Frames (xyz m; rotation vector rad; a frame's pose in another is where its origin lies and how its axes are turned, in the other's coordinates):
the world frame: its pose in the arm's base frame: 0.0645 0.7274 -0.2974 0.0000 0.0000 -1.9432
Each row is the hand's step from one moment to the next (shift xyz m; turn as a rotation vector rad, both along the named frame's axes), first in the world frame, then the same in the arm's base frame.
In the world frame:
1: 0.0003 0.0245 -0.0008 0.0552 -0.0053 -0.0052
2: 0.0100 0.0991 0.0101 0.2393 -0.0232 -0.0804
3: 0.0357 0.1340 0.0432 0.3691 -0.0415 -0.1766
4: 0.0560 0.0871 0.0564 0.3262 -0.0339 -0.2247
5: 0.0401 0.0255 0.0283 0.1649 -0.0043 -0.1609
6: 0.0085 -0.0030 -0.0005 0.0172 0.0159 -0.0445
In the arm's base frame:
1: 0.0227 -0.0092 -0.0008 -0.0250 -0.0495 -0.0052
2: 0.0887 -0.0454 0.0101 -0.1087 -0.2145 -0.0804
3: 0.1118 -0.0820 0.0432 -0.1730 -0.3287 -0.1766
4: 0.0608 -0.0839 0.0564 -0.1503 -0.2915 -0.2247
5: 0.0092 -0.0466 0.0283 -0.0640 -0.1520 -0.1609
6: -0.0059 -0.0068 -0.0005 0.0086 -0.0218 -0.0445

